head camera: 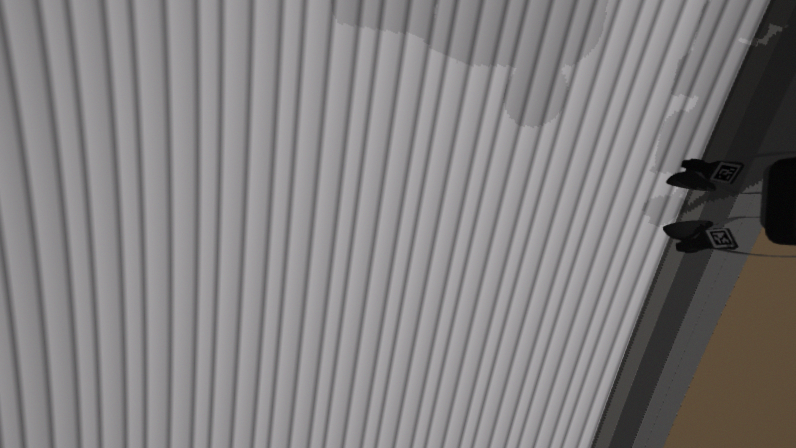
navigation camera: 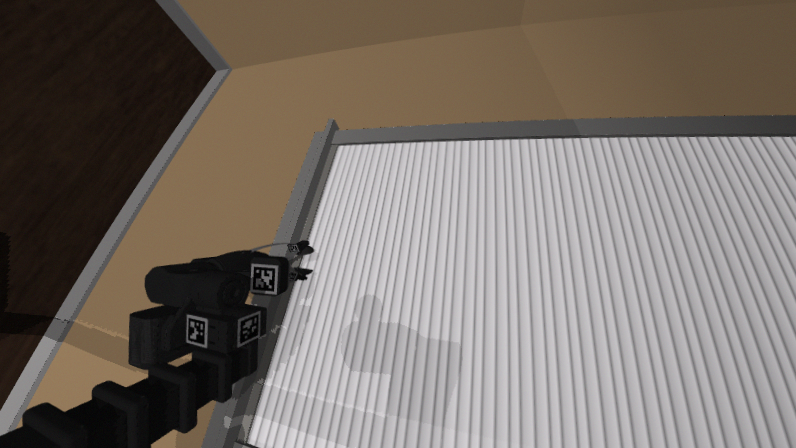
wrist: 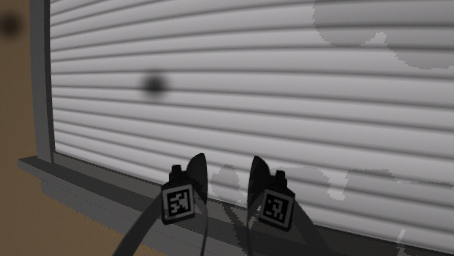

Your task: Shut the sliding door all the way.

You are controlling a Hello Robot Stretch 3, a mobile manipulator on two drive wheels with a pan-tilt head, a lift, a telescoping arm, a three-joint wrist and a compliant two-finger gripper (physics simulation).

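Places are measured from the robot's base along level axes (x ahead, y left, z up), in millimetres.
Pixels of known places: gripper, between the fingertips: [head camera: 673, 206] [navigation camera: 309, 259] [wrist: 227, 172].
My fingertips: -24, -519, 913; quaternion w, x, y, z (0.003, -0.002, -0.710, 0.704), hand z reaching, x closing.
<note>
Behind a point stands the place of what it marks, as x, y, z.
My gripper [head camera: 676, 204] {-24, -519, 913} [navigation camera: 309, 261] {-24, -519, 913} [wrist: 227, 172] {-24, -519, 913} is open, its two dark fingertips apart with nothing between them. It is in front of the lower edge of a window covered by white slatted blinds [head camera: 334, 222] {9, -594, 1234} [navigation camera: 501, 250] {20, -598, 1329} [wrist: 225, 110] {-19, -581, 959}. In the wrist view the fingertips overlap the blinds' bottom slats and the grey sill [wrist: 100, 187] {162, -638, 832}. Whether they touch either cannot be told. No sliding door can be made out in these views.
A grey window frame [navigation camera: 501, 128] {339, -729, 1336} [wrist: 41, 75] {323, -722, 998} borders the blinds. Tan wall [head camera: 740, 361] {163, -669, 680} [navigation camera: 250, 111] {504, -821, 384} [wrist: 15, 100] {476, -809, 944} surrounds it. A grey baseboard [navigation camera: 143, 194] {134, -641, 78} separates the wall from the dark wood floor [navigation camera: 100, 111] {416, -532, 0}. My black arm reaches in from the navigation view's lower left.
</note>
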